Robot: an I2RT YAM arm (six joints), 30 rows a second.
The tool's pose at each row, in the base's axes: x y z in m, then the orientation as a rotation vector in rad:
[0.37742, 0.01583, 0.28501, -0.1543, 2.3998, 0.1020]
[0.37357, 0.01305, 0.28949, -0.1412, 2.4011, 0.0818]
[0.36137, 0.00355, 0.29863, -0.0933, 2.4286, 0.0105]
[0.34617, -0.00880, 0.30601, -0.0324, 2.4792, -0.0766]
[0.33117, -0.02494, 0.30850, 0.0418, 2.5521, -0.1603]
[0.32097, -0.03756, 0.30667, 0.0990, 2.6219, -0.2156]
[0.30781, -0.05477, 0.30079, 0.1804, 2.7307, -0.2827]
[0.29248, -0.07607, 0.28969, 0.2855, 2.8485, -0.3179]
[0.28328, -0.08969, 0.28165, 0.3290, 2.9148, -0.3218]
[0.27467, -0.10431, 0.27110, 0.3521, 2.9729, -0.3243]
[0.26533, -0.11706, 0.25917, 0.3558, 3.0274, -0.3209]
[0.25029, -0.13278, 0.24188, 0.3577, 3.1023, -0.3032]
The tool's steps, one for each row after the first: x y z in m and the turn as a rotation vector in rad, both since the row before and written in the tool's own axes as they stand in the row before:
[0.00004, -0.00208, -0.00619, 0.0183, 0.0007, 0.0039]
[0.00358, -0.00772, -0.01582, 0.0642, 0.0266, 0.0164]
[0.00746, -0.01138, -0.01590, 0.0772, 0.0525, 0.0219]
[0.01099, -0.01620, -0.01041, 0.0750, 0.0783, 0.0311]
[0.00957, -0.01299, -0.00252, 0.0489, 0.0758, 0.0240]
[0.01382, -0.01761, 0.00169, 0.0583, 0.1193, 0.0331]
[0.01655, -0.02131, 0.00916, 0.0368, 0.1326, 0.0491]
[0.00870, -0.01355, 0.00869, 0.0079, 0.0724, 0.0169]
[0.00758, -0.01394, 0.01214, 0.0052, 0.0609, 0.0045]
[0.00808, -0.01204, 0.01348, 0.0002, 0.0538, -0.0072]
[0.01284, -0.01510, 0.01948, -0.0079, 0.0731, -0.0113]

